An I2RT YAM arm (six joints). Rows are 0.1 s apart.
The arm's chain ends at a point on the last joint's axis. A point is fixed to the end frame.
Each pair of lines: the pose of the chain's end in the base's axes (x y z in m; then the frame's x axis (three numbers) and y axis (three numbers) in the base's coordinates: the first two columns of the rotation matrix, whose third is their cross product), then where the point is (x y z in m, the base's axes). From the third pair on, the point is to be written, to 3 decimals.
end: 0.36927 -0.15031 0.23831 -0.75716 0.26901 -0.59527 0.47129 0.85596 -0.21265
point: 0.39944 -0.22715 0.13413
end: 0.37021 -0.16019 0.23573 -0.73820 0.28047 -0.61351 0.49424 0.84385 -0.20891
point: 0.40093 -0.23850 0.13282
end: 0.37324 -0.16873 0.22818 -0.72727 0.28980 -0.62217 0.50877 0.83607 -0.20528
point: 0.404 -0.248 0.126
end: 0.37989 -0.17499 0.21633 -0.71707 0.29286 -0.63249 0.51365 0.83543 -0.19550
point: 0.412 -0.254 0.114
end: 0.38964 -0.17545 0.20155 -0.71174 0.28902 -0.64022 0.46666 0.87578 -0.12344
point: 0.430 -0.245 0.096
